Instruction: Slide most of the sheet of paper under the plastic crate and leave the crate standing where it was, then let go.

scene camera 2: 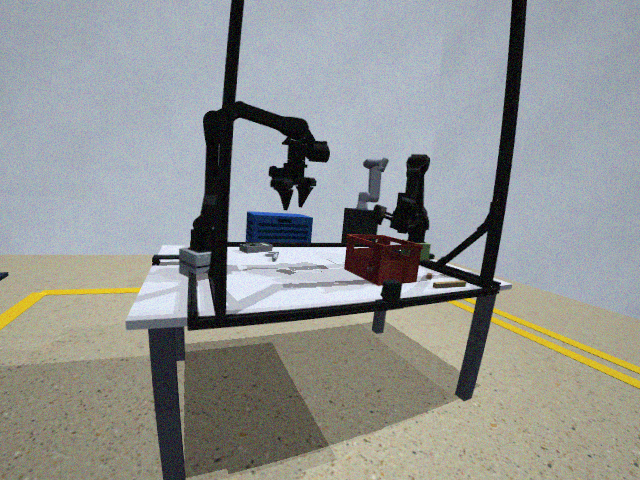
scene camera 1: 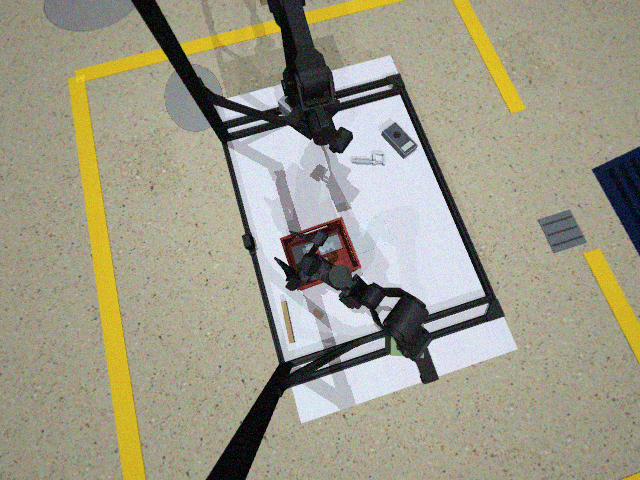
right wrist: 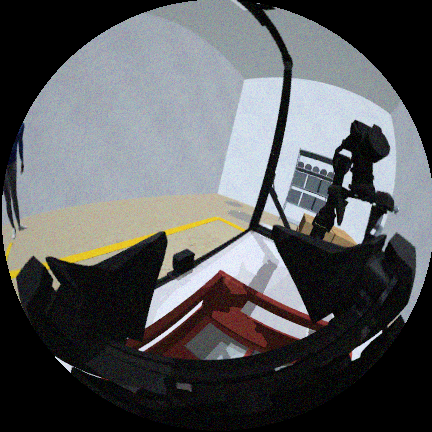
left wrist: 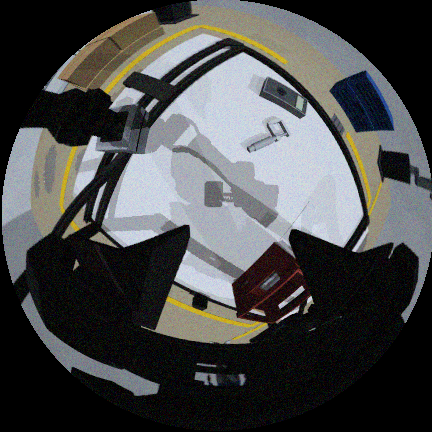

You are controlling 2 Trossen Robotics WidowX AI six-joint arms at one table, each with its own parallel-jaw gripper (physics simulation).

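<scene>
The red plastic crate (scene camera 1: 352, 244) (scene camera 2: 379, 262) (left wrist: 250, 287) (right wrist: 240, 325) stands upright on the white table. The white sheet of paper (scene camera 1: 382, 235) is hard to make out on the white top; faint edges show right of the crate in scene camera 1. How much lies under the crate I cannot tell. My left gripper (scene camera 2: 293, 206) (left wrist: 241, 232) is open and empty, pointing down high above the table, left of the crate in scene camera 2. My right gripper (scene camera 1: 283, 245) (right wrist: 220, 233) is open and empty, roughly level above the crate, its fingers reaching past the rim.
A grey meter (scene camera 1: 398, 139) (left wrist: 283, 96) and a metal clamp-like tool (scene camera 1: 368, 159) (left wrist: 270, 135) lie toward the far side. A wooden strip (scene camera 1: 288, 321) (scene camera 2: 448, 284) and a small brown piece (scene camera 1: 317, 313) lie beyond the crate. A black frame (scene camera 1: 448, 201) borders the table.
</scene>
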